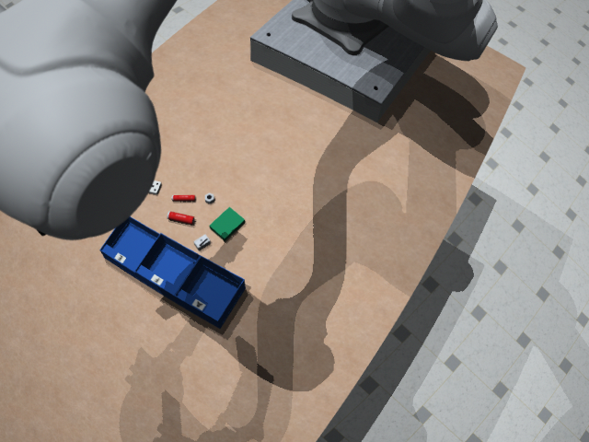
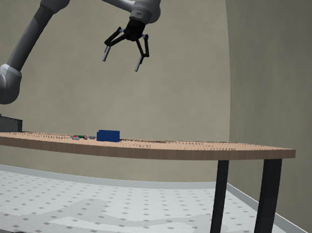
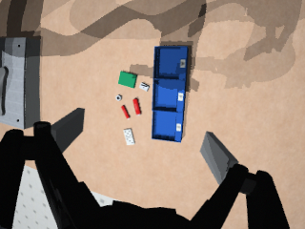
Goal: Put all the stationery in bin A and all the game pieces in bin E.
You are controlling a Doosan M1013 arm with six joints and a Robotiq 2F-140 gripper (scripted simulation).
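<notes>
Right now the blue three-compartment bin is 3 cm behind my hand, 1 cm to the left of it and 29 cm below it. Round my hand: green flat block (16 cm behind, 2 cm to the left, 31 cm below); red thing (15 cm behind, 8 cm to the right, 31 cm below); grey clip-like piece (11 cm behind, 1 cm to the left, 31 cm below).
</notes>
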